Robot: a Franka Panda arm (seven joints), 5 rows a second.
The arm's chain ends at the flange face. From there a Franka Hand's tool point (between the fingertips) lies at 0.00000 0.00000 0.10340 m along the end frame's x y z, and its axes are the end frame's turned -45 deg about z.
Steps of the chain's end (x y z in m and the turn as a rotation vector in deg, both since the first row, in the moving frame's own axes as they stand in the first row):
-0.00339, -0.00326, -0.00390, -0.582, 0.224, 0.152
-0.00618, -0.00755, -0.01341, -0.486, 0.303, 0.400
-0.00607, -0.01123, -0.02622, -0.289, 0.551, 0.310
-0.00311, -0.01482, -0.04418, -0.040, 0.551, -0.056
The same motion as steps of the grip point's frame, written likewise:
-0.00055, -0.00367, -0.00391, -0.570, -0.253, 0.152
0.00073, -0.00870, -0.01342, -0.558, -0.129, 0.400
0.00398, -0.01116, -0.02623, -0.594, 0.185, 0.310
0.00893, -0.01192, -0.04418, -0.418, 0.361, -0.056

